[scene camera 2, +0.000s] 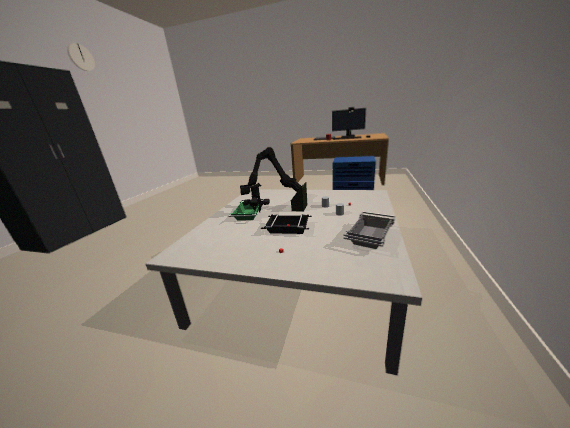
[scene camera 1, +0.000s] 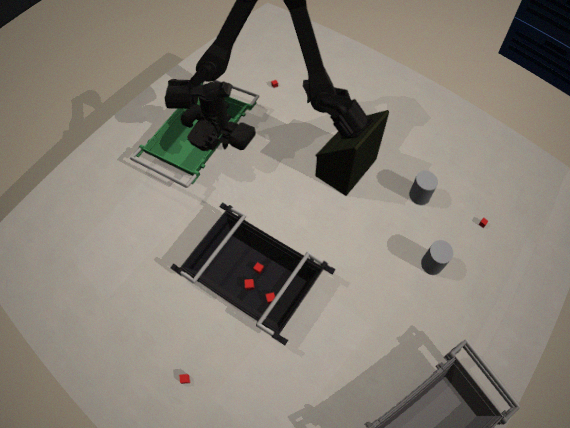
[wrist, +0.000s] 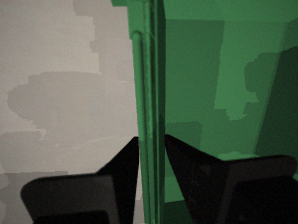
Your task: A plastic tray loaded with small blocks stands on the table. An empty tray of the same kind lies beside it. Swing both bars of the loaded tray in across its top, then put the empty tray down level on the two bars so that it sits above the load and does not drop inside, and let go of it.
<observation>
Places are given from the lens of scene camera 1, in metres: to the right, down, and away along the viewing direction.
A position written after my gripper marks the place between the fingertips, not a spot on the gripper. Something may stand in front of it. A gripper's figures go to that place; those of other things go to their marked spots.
my gripper (scene camera 1: 221,146): -0.16, -0.17, 1.06
green tray (scene camera 1: 169,144): -0.30, -0.18, 1.07
</observation>
